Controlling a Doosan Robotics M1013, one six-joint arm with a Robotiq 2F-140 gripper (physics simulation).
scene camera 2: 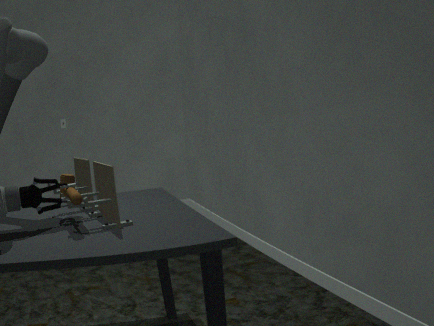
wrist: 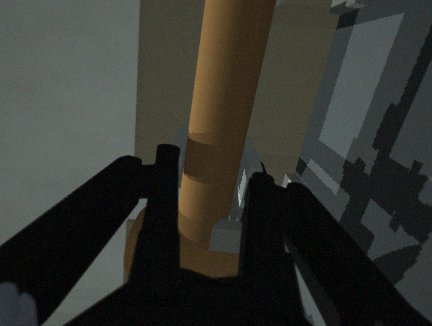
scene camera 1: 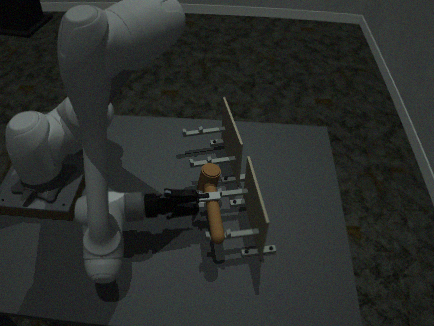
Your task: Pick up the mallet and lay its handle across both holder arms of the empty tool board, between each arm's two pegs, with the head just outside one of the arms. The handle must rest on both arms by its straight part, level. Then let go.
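Places are measured from the arm's base along level axes (x ahead, y left, z up), in metres.
Where they show: gripper, fingertip midpoint: (wrist: 213, 146) (scene camera 1: 219, 200); arm's base at its link origin: (scene camera 1: 44, 180).
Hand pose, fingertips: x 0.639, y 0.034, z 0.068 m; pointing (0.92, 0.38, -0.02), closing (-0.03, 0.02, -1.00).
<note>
Things, the pixels of their centre, and the offset from my fingertips. "pt": a spot on its surface instead. Level surfaces: height alone.
- orange-brown mallet at the middle of its body: (wrist: 217, 133) (scene camera 1: 212, 205) (scene camera 2: 71, 192) dy -0.026, dx -0.015, dz +0.000 m
- nearer tool board at the middle of its body: (wrist: 231, 96) (scene camera 1: 237, 209) (scene camera 2: 91, 194) dy -0.012, dx +0.061, dz -0.013 m
- head at a spot on its surface: (scene camera 1: 210, 172) (scene camera 2: 67, 175) pt dy +0.060, dx -0.047, dz +0.053 m
- second tool board at the middle of its body: (scene camera 1: 216, 142) (scene camera 2: 72, 184) dy +0.263, dx -0.081, dz -0.011 m
- grey table at its surface level: dz -0.114 m
The orange-brown mallet (scene camera 1: 215, 220) (scene camera 2: 73, 195) (wrist: 227, 90) is held by its handle near the head, in front of the nearer tool board (scene camera 1: 257, 205) (scene camera 2: 106, 185). My gripper (scene camera 1: 209, 196) (scene camera 2: 65, 193) (wrist: 213, 146) is shut on the handle. The head (scene camera 1: 210, 172) (scene camera 2: 67, 178) is on the far side of the fingers in scene camera 1, past the board's far arm (scene camera 1: 234, 192). The handle's free end is over the outer part of the near arm (scene camera 1: 245, 233). Whether the handle touches either arm cannot be told; the fingers hide part of the far arm.
A second tool board (scene camera 1: 232, 137) (scene camera 2: 83, 172) with two arms stands behind the nearer one and carries no tool. Both boards stand on feet on the grey table (scene camera 1: 310, 200) (scene camera 2: 165, 225). The mallet head is close to the second board's nearer arm (scene camera 1: 220, 160).
</note>
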